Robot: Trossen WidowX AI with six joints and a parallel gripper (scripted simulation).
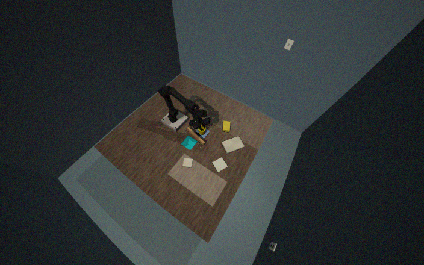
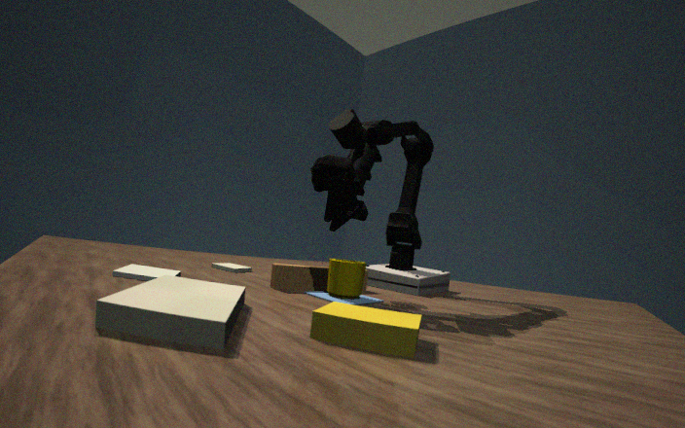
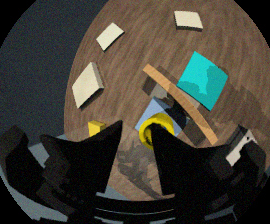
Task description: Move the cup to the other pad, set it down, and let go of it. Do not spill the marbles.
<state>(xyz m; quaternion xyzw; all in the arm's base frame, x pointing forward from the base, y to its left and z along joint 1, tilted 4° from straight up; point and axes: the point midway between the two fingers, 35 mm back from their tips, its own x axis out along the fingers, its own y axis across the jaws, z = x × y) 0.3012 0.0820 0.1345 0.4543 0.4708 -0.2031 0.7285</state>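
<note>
Right now the yellow cup is 100 mm below my gripper tip, 40 mm behind it and 20 mm to the left of it. From my gripper tip the other things lie so: wooden bar 120 mm below, 60 mm to the right, 40 mm behind; large white block 270 mm ahead, 120 mm to the left, 120 mm below; cyan pad 140 mm to the right, 140 mm below, 40 mm behind.
</note>
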